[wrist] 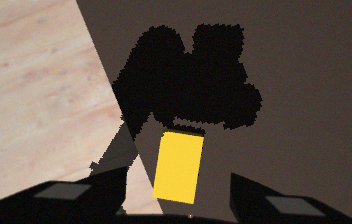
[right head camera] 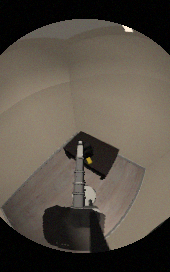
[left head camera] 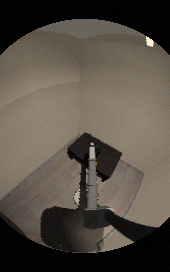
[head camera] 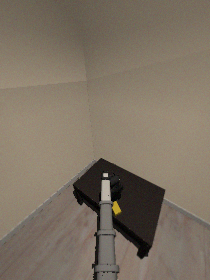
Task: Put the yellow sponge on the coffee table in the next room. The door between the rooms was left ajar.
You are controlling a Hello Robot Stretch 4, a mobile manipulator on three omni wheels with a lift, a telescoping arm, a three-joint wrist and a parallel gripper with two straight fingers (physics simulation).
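Frame: origin at the robot's base, x ahead, y left, z up, level; metres.
Seen in the pictures: gripper, fingertip midpoint: [wrist: 177,185] [right head camera: 87,154] [head camera: 114,196]; robot's base at its link origin: [right head camera: 84,195] [left head camera: 85,196].
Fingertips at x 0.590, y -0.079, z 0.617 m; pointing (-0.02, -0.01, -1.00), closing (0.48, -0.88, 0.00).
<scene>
Offsets run from my fingertips to a thing's top centre. "spot": to the spot under its first point. Level surfaces: height alone.
The yellow sponge {0.024 m back, 0.010 m right, 0.151 m down} [head camera: 116,208] [right head camera: 89,160] [wrist: 178,167] lies on the dark coffee table {0.196 m down} [head camera: 140,200] [left head camera: 110,154] [right head camera: 107,155] [wrist: 300,125], near the edge that faces the robot. In the left head camera a small bit of the sponge {spot: 0.055 m back, 0.055 m right, 0.153 m down} [left head camera: 96,163] shows beside the arm. My gripper [wrist: 177,185] is open in the wrist view, with its fingers wide apart on either side of the sponge and not touching it. The gripper is above the table, and the sponge shows below and between the fingers. In the head view the wrist and arm hide part of the gripper.
The arm [head camera: 106,240] [left head camera: 92,180] [right head camera: 79,180] reaches out over the near edge of the table. The table stands in a corner between two beige walls [head camera: 40,125] [head camera: 150,110]. Wood floor {0.646 m down} [head camera: 55,235] [wrist: 45,90] shows on the near side. The gripper's dark shadow [wrist: 185,85] falls on the table top.
</scene>
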